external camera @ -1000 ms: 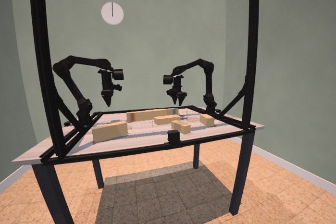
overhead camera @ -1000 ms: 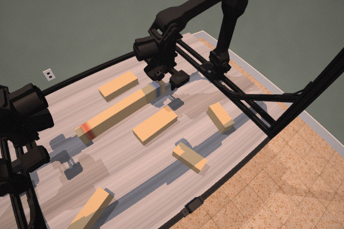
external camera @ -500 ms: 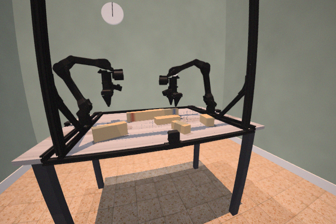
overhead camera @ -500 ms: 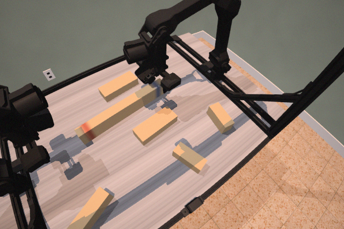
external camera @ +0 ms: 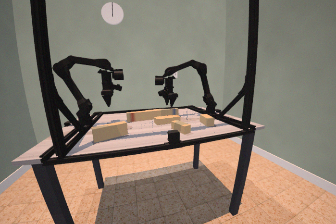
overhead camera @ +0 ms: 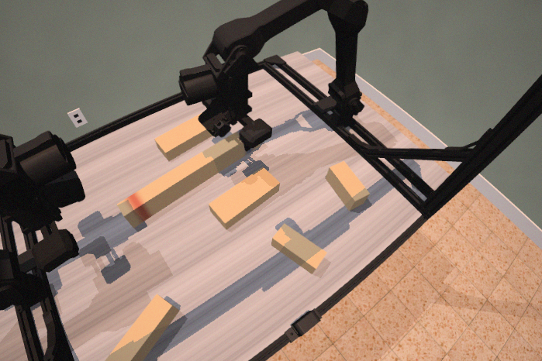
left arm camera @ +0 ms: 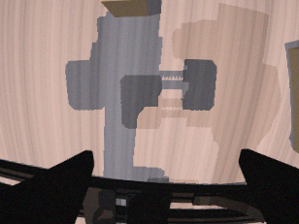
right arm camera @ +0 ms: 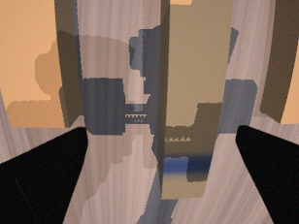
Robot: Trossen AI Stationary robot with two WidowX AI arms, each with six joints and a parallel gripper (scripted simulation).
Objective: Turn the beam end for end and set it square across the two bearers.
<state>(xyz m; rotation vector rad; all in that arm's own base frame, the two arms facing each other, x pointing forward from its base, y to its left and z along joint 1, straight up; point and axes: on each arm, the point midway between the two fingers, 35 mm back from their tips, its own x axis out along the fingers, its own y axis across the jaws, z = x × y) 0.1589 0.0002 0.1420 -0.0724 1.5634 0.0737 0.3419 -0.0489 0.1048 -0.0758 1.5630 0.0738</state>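
My right gripper is now 120 mm to the right of the beam, 90 mm above it and 10 mm short of it.
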